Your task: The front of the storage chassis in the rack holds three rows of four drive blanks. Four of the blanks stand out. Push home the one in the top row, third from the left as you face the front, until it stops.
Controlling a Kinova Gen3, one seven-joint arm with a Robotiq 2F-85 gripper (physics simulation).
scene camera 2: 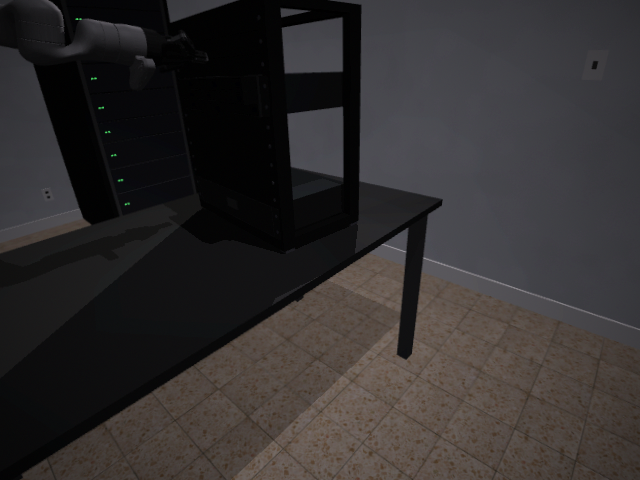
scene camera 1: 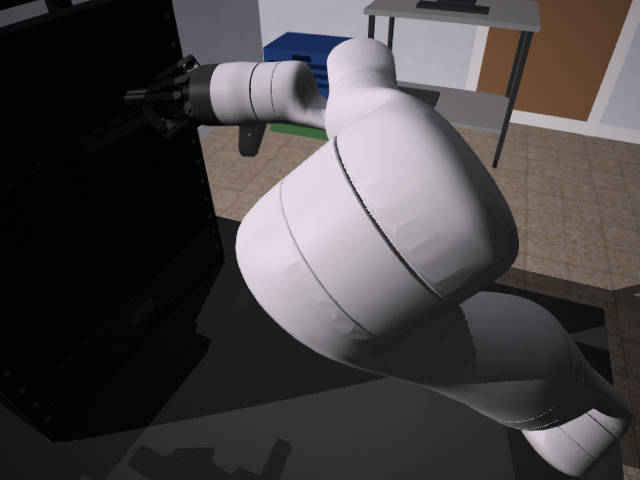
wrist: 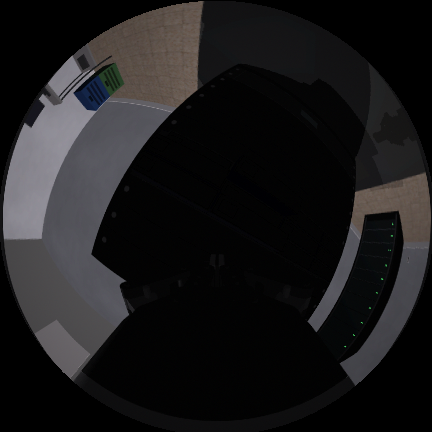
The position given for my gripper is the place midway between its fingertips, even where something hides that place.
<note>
I see my gripper (scene camera 1: 129, 100) and a black rack (scene camera 1: 115, 227).
The black rack is seen too in scene camera 2 (scene camera 2: 236, 110) and in the wrist view (wrist: 242, 167). My gripper also shows in the wrist view (wrist: 216, 262).
</note>
